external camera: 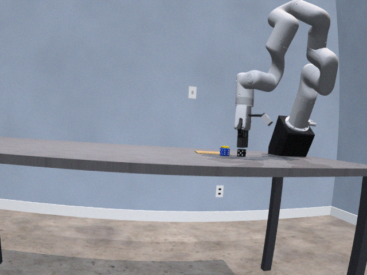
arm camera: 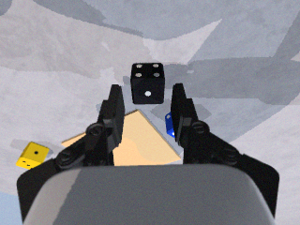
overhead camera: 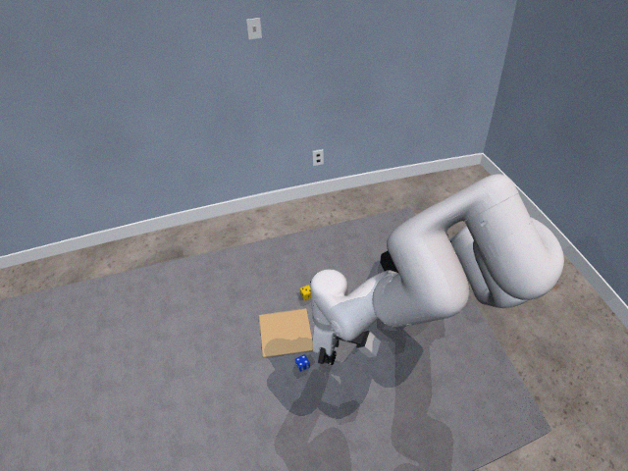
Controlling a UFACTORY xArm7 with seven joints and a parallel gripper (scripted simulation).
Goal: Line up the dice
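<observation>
The black die is 4 cm below my hand. The rest, counted from my hand: tan mat: 11 cm ahead, 10 cm to the right, 5 cm below; yellow die: 22 cm to the right, 4 cm below, 4 cm ahead; blue die: 7 cm ahead, 4 cm below, 1 cm to the left.
</observation>
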